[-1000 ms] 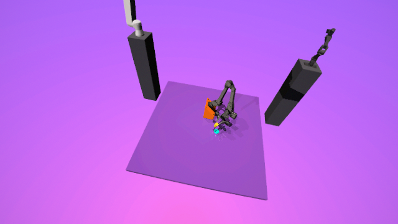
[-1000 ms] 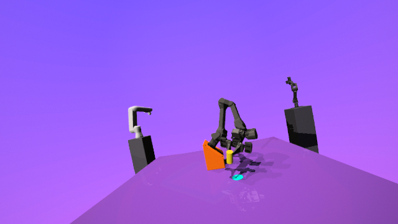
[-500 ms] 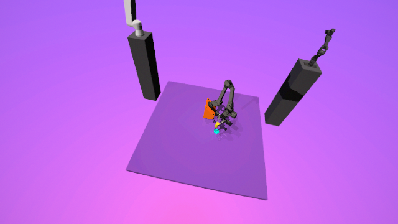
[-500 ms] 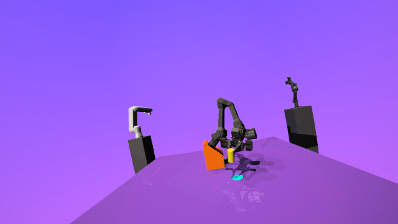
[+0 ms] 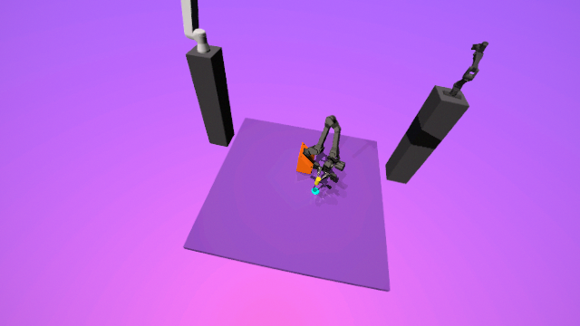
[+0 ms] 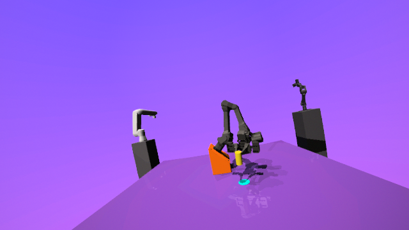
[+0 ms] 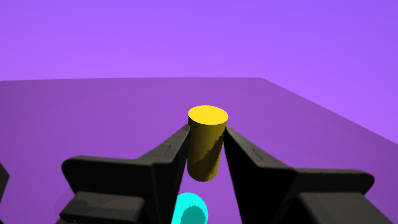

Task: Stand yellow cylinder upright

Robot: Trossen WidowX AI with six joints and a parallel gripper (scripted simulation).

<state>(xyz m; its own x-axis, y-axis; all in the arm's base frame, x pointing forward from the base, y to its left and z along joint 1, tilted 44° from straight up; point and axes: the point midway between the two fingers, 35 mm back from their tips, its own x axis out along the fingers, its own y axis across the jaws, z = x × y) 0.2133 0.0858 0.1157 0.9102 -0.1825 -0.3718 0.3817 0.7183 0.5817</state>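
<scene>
Now: gripper tip 16 cm above the cyan circle. From my gripper tip the other things lie so: yellow tall cylinder: 2 cm below.
</scene>
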